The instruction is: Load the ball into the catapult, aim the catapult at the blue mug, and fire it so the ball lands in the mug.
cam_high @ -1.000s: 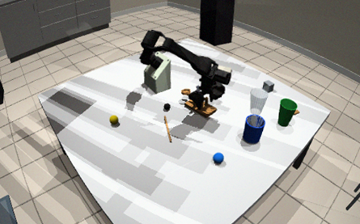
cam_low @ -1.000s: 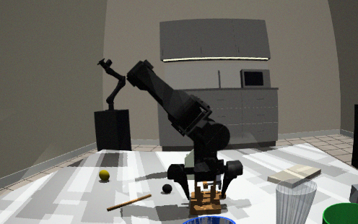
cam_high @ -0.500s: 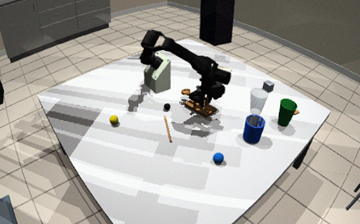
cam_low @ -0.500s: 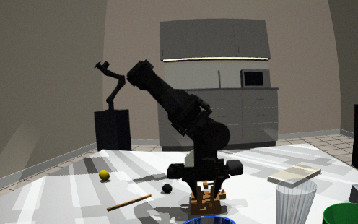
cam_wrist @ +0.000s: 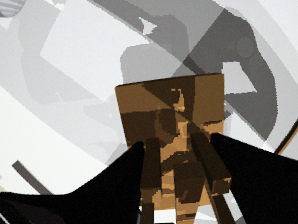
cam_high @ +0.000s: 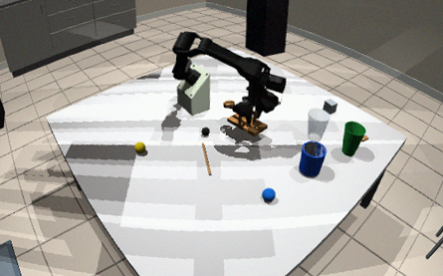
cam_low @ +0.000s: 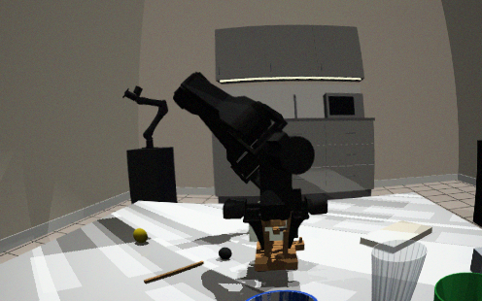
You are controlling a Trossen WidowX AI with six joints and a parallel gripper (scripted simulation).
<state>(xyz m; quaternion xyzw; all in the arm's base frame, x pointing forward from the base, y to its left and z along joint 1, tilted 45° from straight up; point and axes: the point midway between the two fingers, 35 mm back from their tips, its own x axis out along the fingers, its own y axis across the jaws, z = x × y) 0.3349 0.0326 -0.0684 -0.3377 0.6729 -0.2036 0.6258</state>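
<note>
Right now my gripper tip is 14 cm to the left of the black ball, 11 cm past it and 6 cm above it. Also, from my gripper tip: wooden catapult (7 cm behind, 2 cm above); clear cup (22 cm to the left, 15 cm ahead, 5 cm below); wooden stick (22 cm to the right, 7 cm below, 1 cm ahead).
</note>
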